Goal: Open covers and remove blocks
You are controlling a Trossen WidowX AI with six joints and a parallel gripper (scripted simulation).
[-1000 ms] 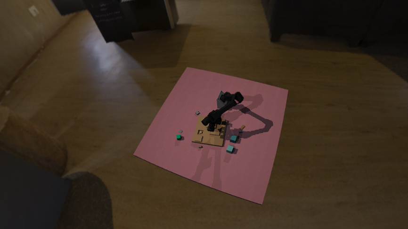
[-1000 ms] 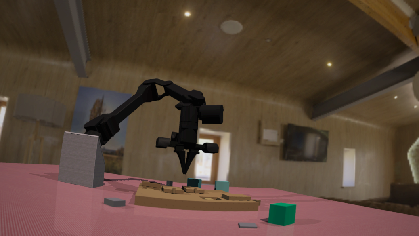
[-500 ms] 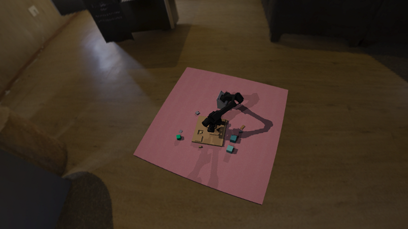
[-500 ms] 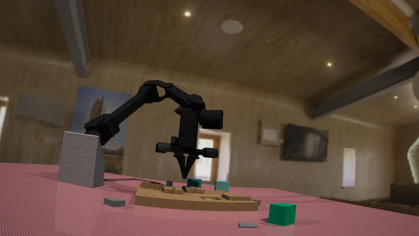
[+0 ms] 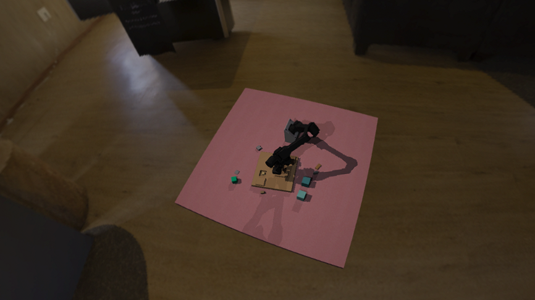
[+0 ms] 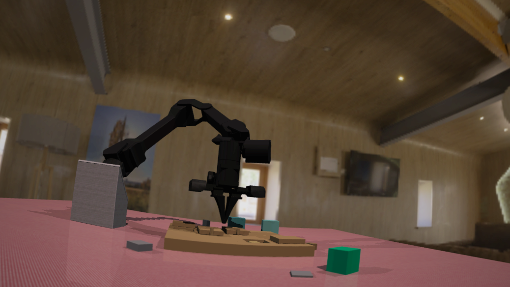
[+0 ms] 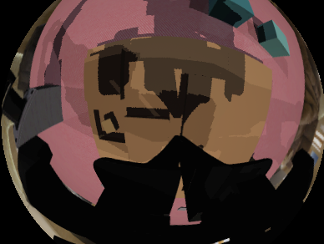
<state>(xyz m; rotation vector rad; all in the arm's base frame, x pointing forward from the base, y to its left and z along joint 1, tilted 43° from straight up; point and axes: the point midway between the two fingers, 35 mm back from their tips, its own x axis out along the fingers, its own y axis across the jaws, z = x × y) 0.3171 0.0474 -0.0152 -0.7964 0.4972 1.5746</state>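
Right now my gripper tip is 30 mm above the puzzle board, 20 mm to the left of it and 20 mm short of it. From my gripper tip the other things lie so: light teal block: 220 mm to the left, 140 mm ahead, 20 mm below; dark teal block: 220 mm to the left, 30 mm ahead, 20 mm below; grey piece: 260 mm to the left, 70 mm behind, 30 mm below.
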